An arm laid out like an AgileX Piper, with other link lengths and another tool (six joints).
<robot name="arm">
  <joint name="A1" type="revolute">
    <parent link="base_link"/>
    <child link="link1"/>
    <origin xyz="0 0 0.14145"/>
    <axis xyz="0 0 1"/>
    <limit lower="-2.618" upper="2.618"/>
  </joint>
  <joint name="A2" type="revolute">
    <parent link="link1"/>
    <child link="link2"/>
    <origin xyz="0 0 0" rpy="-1.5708 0 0"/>
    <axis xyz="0 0 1"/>
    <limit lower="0" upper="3.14"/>
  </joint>
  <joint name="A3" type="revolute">
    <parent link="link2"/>
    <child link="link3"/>
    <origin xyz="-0.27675 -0.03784 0"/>
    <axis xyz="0 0 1"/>
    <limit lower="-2.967" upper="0"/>
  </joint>
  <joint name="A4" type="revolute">
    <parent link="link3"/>
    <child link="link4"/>
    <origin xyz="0.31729 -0.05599 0" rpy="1.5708 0 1.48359"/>
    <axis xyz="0 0 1"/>
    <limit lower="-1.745" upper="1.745"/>
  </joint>
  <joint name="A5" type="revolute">
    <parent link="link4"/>
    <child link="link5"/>
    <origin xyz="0 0 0" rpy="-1.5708 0 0"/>
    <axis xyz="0 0 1"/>
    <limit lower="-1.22" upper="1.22"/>
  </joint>
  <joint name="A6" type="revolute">
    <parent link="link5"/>
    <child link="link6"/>
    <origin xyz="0 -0.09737 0" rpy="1.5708 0 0"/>
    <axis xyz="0 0 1"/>
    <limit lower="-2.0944" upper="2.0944"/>
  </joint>
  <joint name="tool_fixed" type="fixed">
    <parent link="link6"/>
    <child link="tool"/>
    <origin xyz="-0.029 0.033 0.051" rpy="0 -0.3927 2.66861"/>
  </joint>
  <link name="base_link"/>
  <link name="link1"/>
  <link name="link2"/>
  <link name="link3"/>
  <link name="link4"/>
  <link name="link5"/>
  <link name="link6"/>
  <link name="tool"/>
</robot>
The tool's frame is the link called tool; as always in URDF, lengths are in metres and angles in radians.
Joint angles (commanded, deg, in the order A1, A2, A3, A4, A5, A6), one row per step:
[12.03, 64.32, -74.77, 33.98, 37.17, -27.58]
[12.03, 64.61, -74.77, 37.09, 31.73, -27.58]
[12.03, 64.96, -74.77, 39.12, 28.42, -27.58]
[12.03, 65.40, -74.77, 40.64, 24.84, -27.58]
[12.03, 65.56, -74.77, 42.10, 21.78, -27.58]
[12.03, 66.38, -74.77, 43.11, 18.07, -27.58]
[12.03, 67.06, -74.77, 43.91, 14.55, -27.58]
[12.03, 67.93, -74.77, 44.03, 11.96, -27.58]
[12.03, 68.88, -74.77, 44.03, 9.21, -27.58]
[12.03, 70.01, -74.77, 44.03, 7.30, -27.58]
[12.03, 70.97, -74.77, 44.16, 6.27, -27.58]
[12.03, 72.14, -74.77, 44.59, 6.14, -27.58]
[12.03, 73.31, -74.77, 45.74, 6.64, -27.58]
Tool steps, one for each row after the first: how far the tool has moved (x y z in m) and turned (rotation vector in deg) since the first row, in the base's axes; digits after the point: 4 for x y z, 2 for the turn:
[0.0060, -0.0039, 0.0138, 4.61, -3.25, -2.23]
[0.0105, -0.0069, 0.0210, 7.51, -4.94, -3.69]
[0.0158, -0.0110, 0.0273, 9.97, -6.81, -5.52]
[0.0186, -0.0152, 0.0340, 12.27, -8.52, -7.11]
[0.0263, -0.0200, 0.0370, 14.15, -10.18, -9.28]
[0.0326, -0.0250, 0.0400, 15.77, -11.87, -11.41]
[0.0396, -0.0282, 0.0393, 16.38, -12.91, -13.09]
[0.0471, -0.0317, 0.0381, 16.87, -14.03, -14.88]
[0.0554, -0.0334, 0.0339, 17.02, -14.38, -16.18]
[0.0621, -0.0340, 0.0293, 17.09, -14.20, -16.92]
[0.0701, -0.0327, 0.0215, 17.11, -13.05, -17.14]
[0.0777, -0.0307, 0.0128, 17.65, -11.17, -16.99]

